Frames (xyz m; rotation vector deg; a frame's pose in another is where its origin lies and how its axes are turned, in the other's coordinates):
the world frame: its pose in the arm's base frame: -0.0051 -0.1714 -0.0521 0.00 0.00 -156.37
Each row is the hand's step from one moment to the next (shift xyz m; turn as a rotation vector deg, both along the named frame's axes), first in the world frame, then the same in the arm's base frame.
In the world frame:
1: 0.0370 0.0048 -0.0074 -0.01 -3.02 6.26
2: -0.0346 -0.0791 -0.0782 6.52 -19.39 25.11
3: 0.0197 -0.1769 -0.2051 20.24 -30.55 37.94
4: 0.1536 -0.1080 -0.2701 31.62 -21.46 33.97
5: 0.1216 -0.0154 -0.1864 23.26 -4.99 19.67
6: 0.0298 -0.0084 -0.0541 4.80 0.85 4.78
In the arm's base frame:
1: -0.0320 -0.0192 -0.0074 -1.20 2.77 6.26
2: 0.0000 0.0863 -0.0782 -13.75 15.15 25.11
3: -0.0890 0.1542 -0.2051 -30.79 19.88 37.94
4: -0.1840 0.0374 -0.2701 -37.57 6.99 33.97
5: -0.1176 -0.0346 -0.1864 -23.31 -4.75 19.67
6: -0.0307 -0.0042 -0.0541 -4.06 -2.70 4.78

